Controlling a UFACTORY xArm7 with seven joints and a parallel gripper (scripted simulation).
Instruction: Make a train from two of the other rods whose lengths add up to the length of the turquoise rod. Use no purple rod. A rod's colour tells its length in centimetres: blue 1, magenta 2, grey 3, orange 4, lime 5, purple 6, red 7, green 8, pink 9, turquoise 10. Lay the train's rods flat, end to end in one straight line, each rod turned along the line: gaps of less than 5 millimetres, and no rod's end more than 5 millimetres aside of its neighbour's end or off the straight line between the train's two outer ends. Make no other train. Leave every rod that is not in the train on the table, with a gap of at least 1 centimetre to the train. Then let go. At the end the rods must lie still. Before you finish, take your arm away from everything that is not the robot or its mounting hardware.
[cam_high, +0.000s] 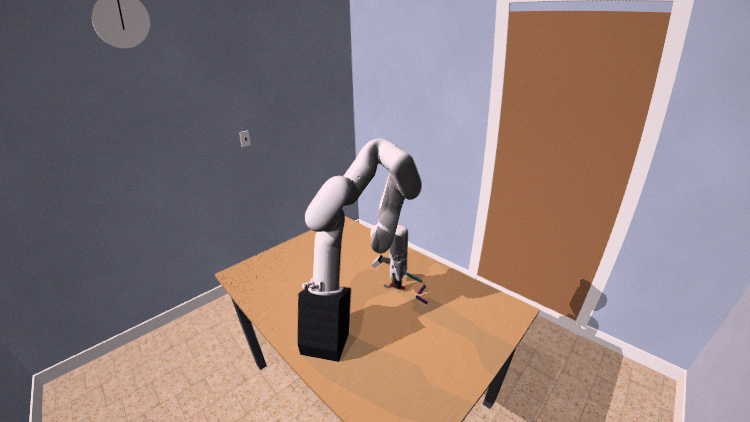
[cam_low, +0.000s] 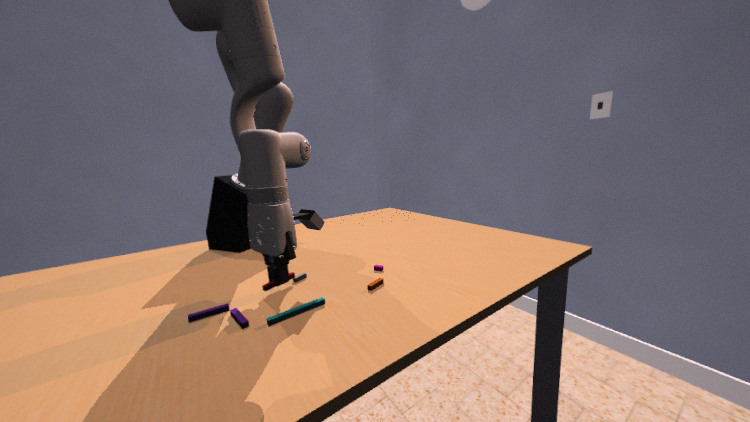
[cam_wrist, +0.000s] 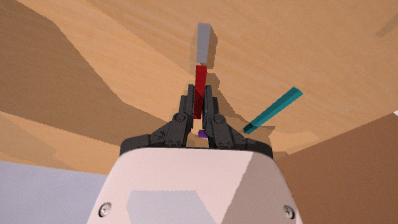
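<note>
Now: hand 2 cm above the red rod. From my hand the other things lie so: orange rod (16 cm to the left, 12 cm ahead, 3 cm below); turquoise rod (11 cm ahead, 3 cm below); grey rod (5 cm to the left, 3 cm below, 2 cm behind).
</note>
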